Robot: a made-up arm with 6 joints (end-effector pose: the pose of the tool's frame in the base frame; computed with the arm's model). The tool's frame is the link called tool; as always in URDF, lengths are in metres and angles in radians. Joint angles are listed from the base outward.
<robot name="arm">
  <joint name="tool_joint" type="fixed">
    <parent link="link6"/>
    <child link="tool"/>
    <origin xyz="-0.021 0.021 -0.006" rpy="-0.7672 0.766 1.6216"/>
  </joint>
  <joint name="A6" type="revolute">
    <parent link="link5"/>
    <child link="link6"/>
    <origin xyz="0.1 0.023 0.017"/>
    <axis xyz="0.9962 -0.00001 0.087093"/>
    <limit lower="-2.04" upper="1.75"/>
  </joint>
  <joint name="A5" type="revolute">
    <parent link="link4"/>
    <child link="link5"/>
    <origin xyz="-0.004 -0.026 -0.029"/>
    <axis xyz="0.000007 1 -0.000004"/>
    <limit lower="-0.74" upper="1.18"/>
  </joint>
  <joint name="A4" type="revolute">
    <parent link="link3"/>
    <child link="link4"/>
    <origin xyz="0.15 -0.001 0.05"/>
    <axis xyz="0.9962 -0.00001 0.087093"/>
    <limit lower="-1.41" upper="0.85"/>
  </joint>
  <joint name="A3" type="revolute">
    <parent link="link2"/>
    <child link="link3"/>
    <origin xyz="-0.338 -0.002 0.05"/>
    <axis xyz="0.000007 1 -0.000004"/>
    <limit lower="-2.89" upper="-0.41"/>
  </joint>
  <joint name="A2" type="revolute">
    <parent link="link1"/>
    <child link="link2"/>
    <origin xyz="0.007 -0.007 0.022"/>
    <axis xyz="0.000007 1 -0.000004"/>
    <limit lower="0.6" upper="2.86"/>
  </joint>
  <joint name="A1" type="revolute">
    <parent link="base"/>
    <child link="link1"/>
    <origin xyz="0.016 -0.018 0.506"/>
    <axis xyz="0 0 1"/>
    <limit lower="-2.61" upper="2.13"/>
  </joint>
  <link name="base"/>
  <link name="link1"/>
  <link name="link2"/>
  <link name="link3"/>
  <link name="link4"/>
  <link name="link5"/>
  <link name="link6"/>
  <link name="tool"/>
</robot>
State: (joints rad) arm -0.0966 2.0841 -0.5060 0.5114 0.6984 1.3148
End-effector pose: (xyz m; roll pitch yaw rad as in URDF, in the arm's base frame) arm 0.2406 -0.0154 0.5717 1.3912 0.1968 0.4535
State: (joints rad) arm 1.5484 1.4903 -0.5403 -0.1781 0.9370 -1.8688
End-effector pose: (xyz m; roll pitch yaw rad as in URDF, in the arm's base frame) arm 0.0588 0.0873 0.6897 0.6762 -0.3119 -0.3789
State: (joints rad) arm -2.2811 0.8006 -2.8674 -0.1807 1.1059 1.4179
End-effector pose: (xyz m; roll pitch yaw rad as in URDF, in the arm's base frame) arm 0.1730 0.1974 1.0067 -1.9473 -0.3050 -0.2181
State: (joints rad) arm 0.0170 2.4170 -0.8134 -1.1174 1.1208 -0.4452
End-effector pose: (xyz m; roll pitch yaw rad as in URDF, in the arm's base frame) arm 0.2997 -0.1089 0.5359 1.5986 -1.0231 -2.8712
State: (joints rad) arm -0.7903 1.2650 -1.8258 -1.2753 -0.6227 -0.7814
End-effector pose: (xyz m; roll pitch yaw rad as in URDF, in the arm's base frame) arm 0.0934 -0.0928 1.0215 3.0951 -0.0816 -1.7554
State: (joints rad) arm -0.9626 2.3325 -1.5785 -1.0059 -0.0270 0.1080
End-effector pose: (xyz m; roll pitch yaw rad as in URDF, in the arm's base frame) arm 0.2655 -0.4062 0.6062 0.9152 0.8187 2.3126
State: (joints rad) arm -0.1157 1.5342 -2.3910 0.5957 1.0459 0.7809
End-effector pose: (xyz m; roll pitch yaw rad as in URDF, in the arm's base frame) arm 0.2074 0.0114 1.0173 -0.7600 -0.3536 2.0603
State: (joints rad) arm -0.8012 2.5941 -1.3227 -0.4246 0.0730 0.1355
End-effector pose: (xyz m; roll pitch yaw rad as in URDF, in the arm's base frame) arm 0.2988 -0.3165 0.4524 0.6968 0.1952 1.8086
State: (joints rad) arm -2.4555 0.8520 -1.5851 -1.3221 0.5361 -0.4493
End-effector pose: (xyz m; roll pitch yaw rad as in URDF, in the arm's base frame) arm -0.0052 0.0648 0.9748 -3.0580 0.8731 2.2597
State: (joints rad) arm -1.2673 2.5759 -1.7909 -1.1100 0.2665 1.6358
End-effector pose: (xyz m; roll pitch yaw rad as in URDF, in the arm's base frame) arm 0.1421 -0.5177 0.5391 0.1254 0.2510 0.3737
